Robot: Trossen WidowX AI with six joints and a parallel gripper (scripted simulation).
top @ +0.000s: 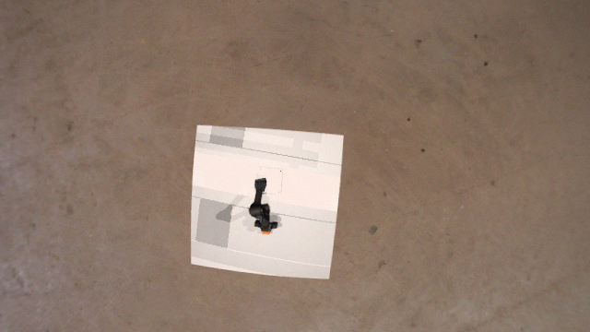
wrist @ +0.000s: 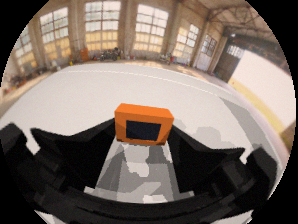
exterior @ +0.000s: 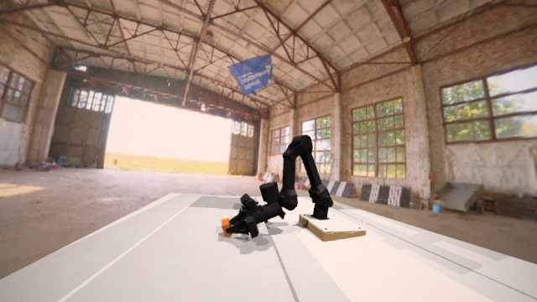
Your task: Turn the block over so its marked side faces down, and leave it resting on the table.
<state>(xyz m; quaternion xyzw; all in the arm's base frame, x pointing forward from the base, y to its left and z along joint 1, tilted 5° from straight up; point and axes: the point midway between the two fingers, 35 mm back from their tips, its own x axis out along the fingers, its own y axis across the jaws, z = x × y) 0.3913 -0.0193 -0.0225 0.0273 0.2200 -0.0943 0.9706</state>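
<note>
The block lies 1 cm behind my gripper tip.
</note>
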